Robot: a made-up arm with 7 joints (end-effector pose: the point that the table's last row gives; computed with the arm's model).
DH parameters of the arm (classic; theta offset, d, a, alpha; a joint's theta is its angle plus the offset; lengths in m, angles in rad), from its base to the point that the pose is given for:
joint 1: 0 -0.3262 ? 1.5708
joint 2: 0 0.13 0.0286 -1.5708
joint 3: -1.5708 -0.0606 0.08 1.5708
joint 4: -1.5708 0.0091 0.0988 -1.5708
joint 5: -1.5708 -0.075 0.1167 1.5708
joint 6: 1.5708 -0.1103 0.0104 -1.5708
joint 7: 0 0.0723 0.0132 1.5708
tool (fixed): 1.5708 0.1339 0 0
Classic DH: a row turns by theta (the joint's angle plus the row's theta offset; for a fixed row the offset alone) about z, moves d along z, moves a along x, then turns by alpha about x.
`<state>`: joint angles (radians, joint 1 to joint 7).
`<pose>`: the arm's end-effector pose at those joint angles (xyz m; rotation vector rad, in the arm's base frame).
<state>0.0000 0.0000 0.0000 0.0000 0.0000 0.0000 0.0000</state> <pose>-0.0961 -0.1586 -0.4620 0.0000 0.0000 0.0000</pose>
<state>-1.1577 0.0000 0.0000 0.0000 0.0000 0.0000 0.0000</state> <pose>-0.1838 0.0243 -0.4620 0.0000 0.0000 -1.1577</pose>
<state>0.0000 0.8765 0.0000 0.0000 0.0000 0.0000 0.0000</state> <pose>0.0172 -0.1586 -0.4322 0.0000 -0.8765 0.0000</pose>
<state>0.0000 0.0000 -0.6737 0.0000 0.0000 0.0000 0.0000</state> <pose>-0.1023 -0.1190 -0.4620 0.0000 0.0000 -0.6737</pose>
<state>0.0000 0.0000 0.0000 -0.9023 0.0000 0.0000 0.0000</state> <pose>-0.0961 -0.1191 -0.3931 0.9023 0.0000 0.0000</pose>
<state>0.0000 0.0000 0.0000 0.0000 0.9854 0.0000 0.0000</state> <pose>-0.0959 -0.1586 -0.5096 0.0000 -0.9854 0.0000</pose>
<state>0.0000 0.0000 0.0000 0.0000 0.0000 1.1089 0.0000</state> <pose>-0.1151 -0.0808 -0.4620 0.0000 0.0000 1.1089</pose>
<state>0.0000 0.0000 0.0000 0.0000 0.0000 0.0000 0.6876</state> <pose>-0.0961 -0.2406 -0.5008 0.6876 0.0000 0.0000</pose>
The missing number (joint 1, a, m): -0.0712
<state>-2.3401 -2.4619 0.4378 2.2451 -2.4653 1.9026 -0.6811</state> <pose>0.1071 0.3853 -0.3314 2.4520 1.3457 0.9007</pose>
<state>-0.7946 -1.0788 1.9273 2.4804 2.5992 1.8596 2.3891</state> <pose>-0.0866 0.1843 -0.5540 -1.9541 -0.0864 1.5319</pose>
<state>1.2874 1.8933 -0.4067 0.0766 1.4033 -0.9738 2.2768</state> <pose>0.3785 0.1193 -0.0963 -0.7244 0.7724 -0.5920</pose>
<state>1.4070 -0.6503 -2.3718 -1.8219 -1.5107 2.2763 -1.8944</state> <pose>-0.1705 -0.0871 -0.3532 0.2252 -2.1856 0.5202</pose>
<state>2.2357 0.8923 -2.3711 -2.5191 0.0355 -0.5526 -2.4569</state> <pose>0.2478 -0.1089 -0.1347 0.8749 0.7907 0.3721</pose>
